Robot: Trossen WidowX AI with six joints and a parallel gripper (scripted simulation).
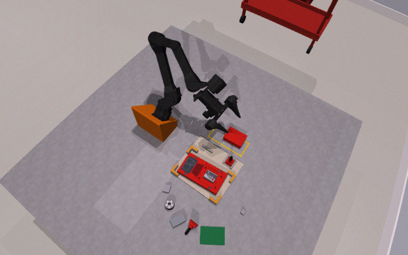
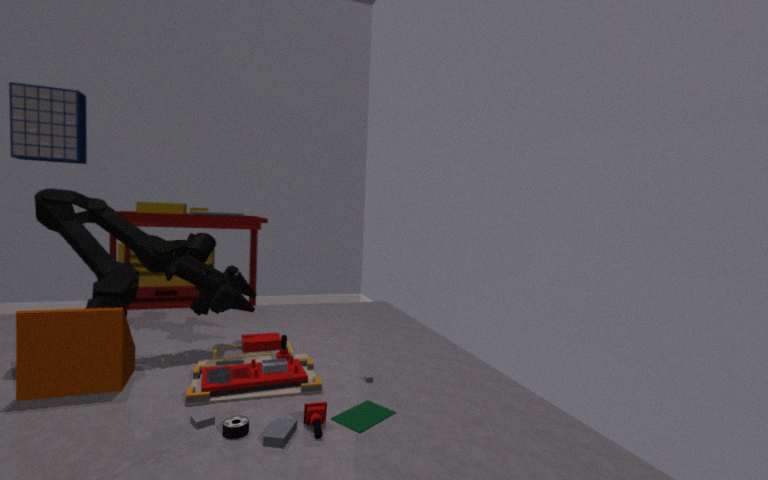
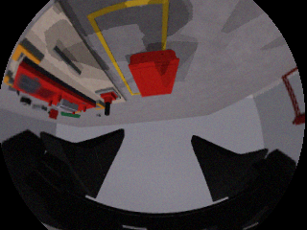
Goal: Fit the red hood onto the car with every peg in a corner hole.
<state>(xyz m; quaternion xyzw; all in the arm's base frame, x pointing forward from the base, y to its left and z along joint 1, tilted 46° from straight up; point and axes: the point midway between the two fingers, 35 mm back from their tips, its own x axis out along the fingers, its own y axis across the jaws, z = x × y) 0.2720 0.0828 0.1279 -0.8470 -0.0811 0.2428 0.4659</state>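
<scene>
My gripper tip is 100 mm above the red hood and 20 mm short of it. From my gripper tip the other things lie so: grey engine block: 230 mm to the right, 90 mm below, 30 mm ahead; then green pad: 430 mm to the right, 170 mm ahead, 120 mm below.
</scene>
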